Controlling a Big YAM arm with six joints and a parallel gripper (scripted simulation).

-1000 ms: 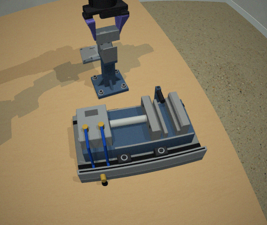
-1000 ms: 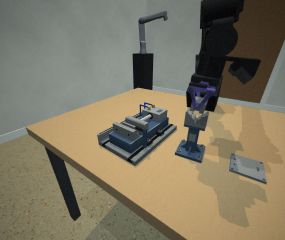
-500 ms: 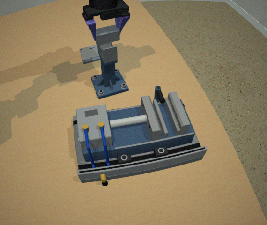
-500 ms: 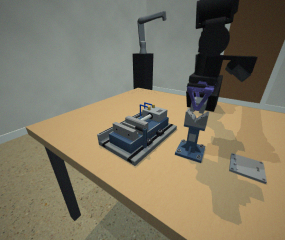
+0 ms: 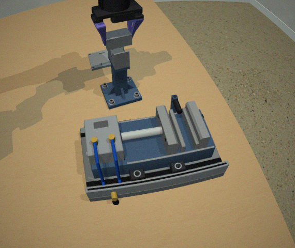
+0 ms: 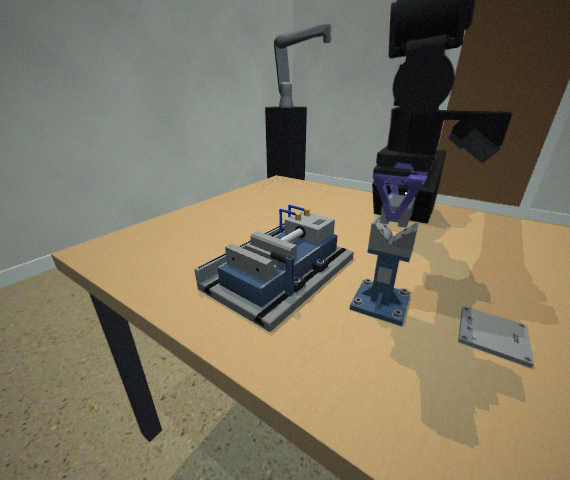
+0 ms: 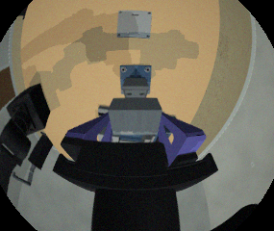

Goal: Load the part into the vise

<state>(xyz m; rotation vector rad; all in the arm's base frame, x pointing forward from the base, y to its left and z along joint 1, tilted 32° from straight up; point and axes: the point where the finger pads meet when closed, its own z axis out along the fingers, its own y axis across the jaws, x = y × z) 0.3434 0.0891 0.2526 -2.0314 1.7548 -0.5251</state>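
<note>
Right now my hand is 1 cm above the grey part. The rest, counted from my hand: cylinder rod (2 cm ahead, 20 cm to the right, 11 cm below); v-block stand (13 cm below); black work stop (10 cm ahead, 15 cm to the right, 9 cm below).
</note>
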